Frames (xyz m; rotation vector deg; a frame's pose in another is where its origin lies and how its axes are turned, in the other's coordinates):
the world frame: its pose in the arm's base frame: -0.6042 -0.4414 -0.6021 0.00 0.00 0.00
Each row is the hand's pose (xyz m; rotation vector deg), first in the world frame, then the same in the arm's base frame.
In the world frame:
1: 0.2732 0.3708 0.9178 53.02 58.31 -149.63
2: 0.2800 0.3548 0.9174 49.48 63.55 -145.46
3: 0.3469 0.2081 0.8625 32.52 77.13 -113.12
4: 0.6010 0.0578 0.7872 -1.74 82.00 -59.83
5: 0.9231 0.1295 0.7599 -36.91 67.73 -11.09
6: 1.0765 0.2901 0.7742 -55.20 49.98 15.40
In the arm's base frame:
1: -0.3310 -0.0706 0.3157 53.02 58.31 -149.63
2: -0.3242 -0.0866 0.3153 49.48 63.55 -145.46
3: -0.2573 -0.2333 0.2604 32.52 77.13 -113.12
4: -0.0032 -0.3836 0.1851 -1.74 82.00 -59.83
5: 0.3189 -0.3119 0.1578 -36.91 67.73 -11.09
6: 0.4723 -0.1513 0.1721 -55.20 49.98 15.40

